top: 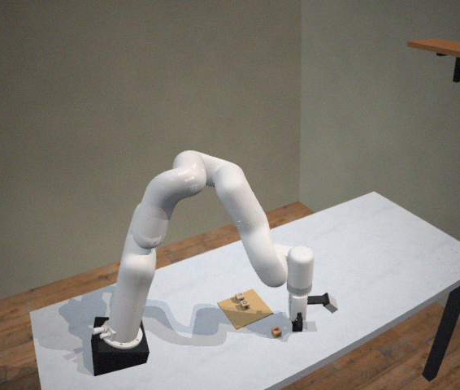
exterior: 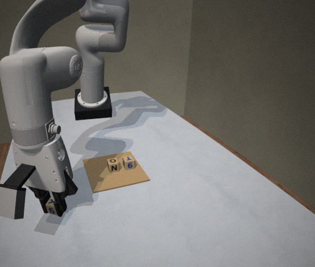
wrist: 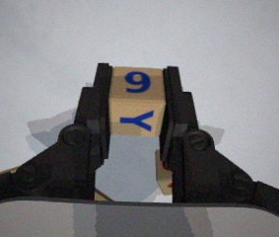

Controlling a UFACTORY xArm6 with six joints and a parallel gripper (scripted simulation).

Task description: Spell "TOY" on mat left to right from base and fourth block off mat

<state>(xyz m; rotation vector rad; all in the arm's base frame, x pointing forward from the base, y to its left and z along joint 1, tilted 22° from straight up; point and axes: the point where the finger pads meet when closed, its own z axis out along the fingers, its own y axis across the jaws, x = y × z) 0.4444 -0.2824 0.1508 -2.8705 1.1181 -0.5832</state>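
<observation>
Now: hand 180 mm to the right of the tan mat, 60 mm past it and 20 mm above it. Round my hand: Y block (10 mm below).
</observation>
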